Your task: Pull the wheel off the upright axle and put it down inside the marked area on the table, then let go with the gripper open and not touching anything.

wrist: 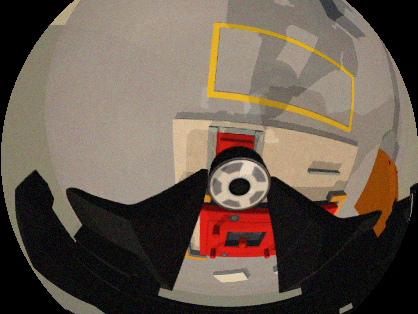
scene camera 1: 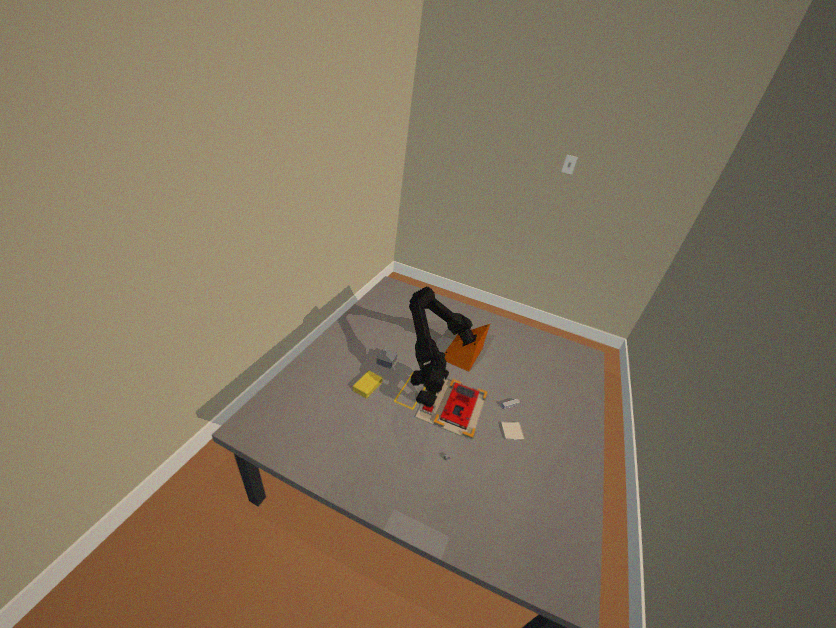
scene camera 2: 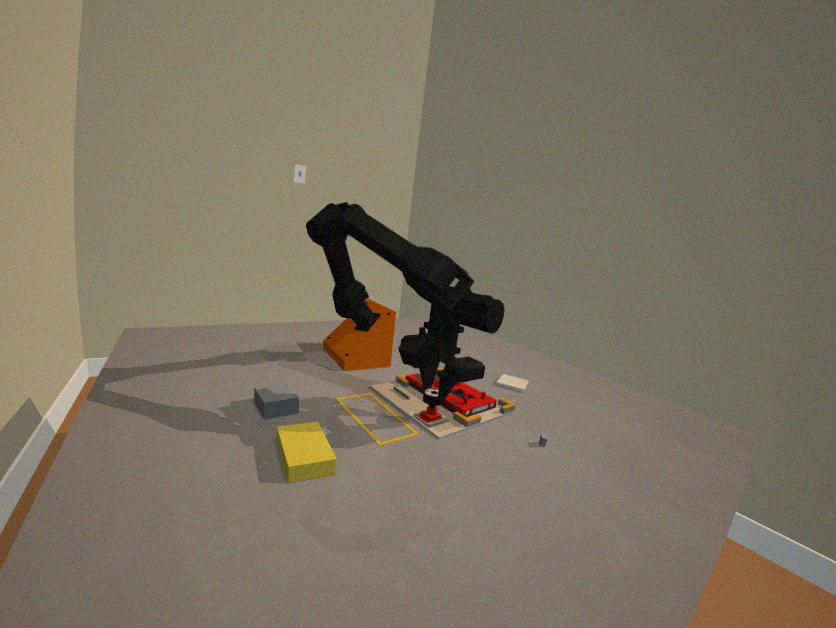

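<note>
Scene camera 2 takes in the grey block (scene camera 2: 278, 400), the yellow block (scene camera 2: 306, 454) and a red plate (scene camera 2: 463, 399), along with the gripper (scene camera 2: 433, 396). In the wrist view the gripper (wrist: 238, 179) appears again, as does the red plate (wrist: 224, 233), and a wheel (wrist: 238, 162) and an upright axle (wrist: 224, 140) are visible there too. The yellow block is out of frame in the wrist view.
</note>
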